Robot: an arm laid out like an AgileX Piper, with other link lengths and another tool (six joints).
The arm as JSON. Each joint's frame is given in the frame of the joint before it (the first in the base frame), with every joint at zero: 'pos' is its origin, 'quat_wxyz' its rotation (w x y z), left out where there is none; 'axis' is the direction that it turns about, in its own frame. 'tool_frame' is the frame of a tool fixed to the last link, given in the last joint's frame.
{
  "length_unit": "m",
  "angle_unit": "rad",
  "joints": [
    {
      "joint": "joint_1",
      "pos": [
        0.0,
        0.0,
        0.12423
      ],
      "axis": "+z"
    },
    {
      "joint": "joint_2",
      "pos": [
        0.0,
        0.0,
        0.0
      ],
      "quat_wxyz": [
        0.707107,
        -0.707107,
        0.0,
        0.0
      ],
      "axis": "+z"
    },
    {
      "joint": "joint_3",
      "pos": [
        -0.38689,
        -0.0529,
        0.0
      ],
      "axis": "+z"
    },
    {
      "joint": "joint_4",
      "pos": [
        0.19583,
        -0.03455,
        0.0
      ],
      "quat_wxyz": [
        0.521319,
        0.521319,
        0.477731,
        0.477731
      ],
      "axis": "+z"
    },
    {
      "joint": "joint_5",
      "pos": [
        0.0,
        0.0,
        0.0
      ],
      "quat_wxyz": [
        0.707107,
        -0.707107,
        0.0,
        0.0
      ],
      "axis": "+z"
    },
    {
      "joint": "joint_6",
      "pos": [
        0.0,
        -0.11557,
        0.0
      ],
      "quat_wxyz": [
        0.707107,
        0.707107,
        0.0,
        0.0
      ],
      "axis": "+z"
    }
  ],
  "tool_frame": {
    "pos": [
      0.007,
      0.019,
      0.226
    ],
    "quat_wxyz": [
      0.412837,
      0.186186,
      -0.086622,
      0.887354
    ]
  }
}
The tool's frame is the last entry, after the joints.
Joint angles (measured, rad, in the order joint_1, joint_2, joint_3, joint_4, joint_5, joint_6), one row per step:
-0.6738 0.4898 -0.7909 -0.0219 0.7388 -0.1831
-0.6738 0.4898 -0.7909 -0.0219 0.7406 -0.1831
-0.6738 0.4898 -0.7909 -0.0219 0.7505 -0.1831
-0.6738 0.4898 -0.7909 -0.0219 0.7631 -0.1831
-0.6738 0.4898 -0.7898 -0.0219 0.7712 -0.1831
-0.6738 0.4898 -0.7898 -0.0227 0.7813 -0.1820
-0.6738 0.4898 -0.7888 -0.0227 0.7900 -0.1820
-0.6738 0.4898 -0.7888 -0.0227 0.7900 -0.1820
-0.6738 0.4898 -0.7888 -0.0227 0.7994 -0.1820
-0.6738 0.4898 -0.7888 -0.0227 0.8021 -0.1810
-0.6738 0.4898 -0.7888 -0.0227 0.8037 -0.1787
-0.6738 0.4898 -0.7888 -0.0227 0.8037 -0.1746
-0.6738 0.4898 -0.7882 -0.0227 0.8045 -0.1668
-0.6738 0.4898 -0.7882 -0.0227 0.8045 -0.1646
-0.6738 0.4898 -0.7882 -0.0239 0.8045 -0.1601
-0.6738 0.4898 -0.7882 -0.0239 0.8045 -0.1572
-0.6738 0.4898 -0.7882 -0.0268 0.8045 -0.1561
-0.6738 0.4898 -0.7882 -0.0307 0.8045 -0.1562
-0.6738 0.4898 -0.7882 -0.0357 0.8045 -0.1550
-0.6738 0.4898 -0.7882 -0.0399 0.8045 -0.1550
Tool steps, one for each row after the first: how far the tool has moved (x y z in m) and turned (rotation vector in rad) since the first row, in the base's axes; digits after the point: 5 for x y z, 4 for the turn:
-0.00019 0.00014 -0.00057 0.0011 0.0014 0.0000
-0.00122 0.00089 -0.00370 0.0074 0.0091 -0.0002
-0.00257 0.00188 -0.00767 0.0153 0.0189 -0.0005
-0.00349 0.00257 -0.01075 0.0211 0.0260 -0.0007
-0.00473 0.00325 -0.01389 0.0277 0.0336 -0.0016
-0.00577 0.00402 -0.01708 0.0338 0.0412 -0.0018
-0.00577 0.00402 -0.01708 0.0338 0.0412 -0.0018
-0.00687 0.00483 -0.01999 0.0397 0.0485 -0.0020
-0.00717 0.00507 -0.02081 0.0421 0.0500 -0.0024
-0.00733 0.00522 -0.02126 0.0448 0.0499 -0.0033
-0.00728 0.00524 -0.02120 0.0477 0.0474 -0.0048
-0.00731 0.00536 -0.02161 0.0542 0.0439 -0.0078
-0.00728 0.00537 -0.02158 0.0557 0.0426 -0.0086
-0.00742 0.00514 -0.02152 0.0581 0.0406 -0.0108
-0.00738 0.00515 -0.02147 0.0602 0.0389 -0.0119
-0.00782 0.00457 -0.02149 0.0589 0.0399 -0.0135
-0.00842 0.00379 -0.02152 0.0560 0.0422 -0.0150
-0.00918 0.00280 -0.02155 0.0532 0.0443 -0.0175
-0.00984 0.00196 -0.02158 0.0502 0.0466 -0.0192

